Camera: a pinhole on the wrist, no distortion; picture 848 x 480 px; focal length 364.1 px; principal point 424.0 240.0 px. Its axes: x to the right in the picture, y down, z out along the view. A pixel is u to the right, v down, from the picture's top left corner.
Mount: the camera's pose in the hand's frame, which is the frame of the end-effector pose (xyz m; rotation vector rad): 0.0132 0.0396 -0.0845 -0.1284 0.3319 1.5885
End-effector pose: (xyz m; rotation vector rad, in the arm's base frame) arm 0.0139 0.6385 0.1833 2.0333 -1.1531 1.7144
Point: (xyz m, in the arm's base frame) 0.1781 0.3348 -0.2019
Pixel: 440 463
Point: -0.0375 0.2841 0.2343
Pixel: 561 79
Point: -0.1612 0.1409 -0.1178
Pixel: 716 336
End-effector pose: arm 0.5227 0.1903 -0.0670 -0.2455 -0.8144 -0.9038
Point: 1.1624 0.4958 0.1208
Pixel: outside the picture
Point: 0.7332 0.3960 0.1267
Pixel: 676 176
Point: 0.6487 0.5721 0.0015
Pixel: 681 445
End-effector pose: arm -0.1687 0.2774 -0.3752 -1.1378 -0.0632 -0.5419
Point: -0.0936 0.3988 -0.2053
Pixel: 136 208
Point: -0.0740 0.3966 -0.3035
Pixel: 277 217
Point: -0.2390 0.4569 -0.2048
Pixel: 50 446
